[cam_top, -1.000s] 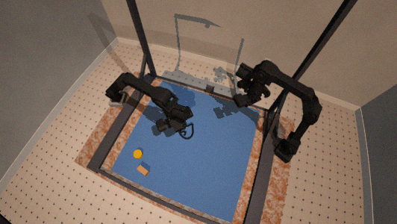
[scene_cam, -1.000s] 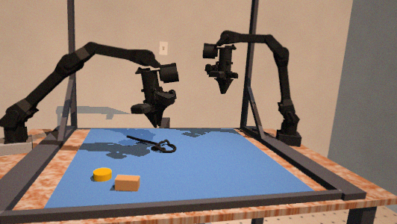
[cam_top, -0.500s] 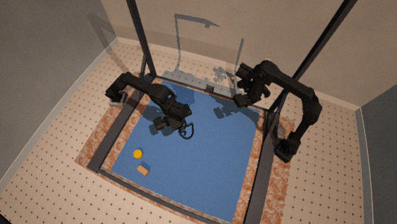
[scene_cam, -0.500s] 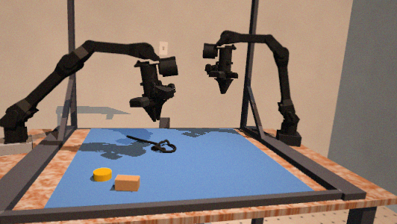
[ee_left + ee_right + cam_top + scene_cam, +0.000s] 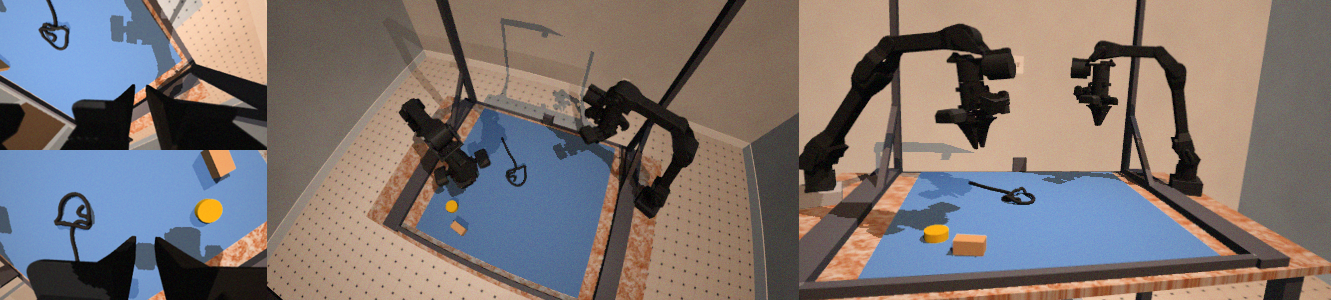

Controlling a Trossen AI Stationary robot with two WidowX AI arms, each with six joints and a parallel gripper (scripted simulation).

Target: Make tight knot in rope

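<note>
The blue mat lies 22 cm below my right hand, 16 cm to the left of it and 8 cm behind it. Also, from my right hand: yellow disc 20 cm below, 10 cm ahead, 9 cm to the right; orange block 20 cm below, 17 cm ahead, 2 cm to the right.
</note>
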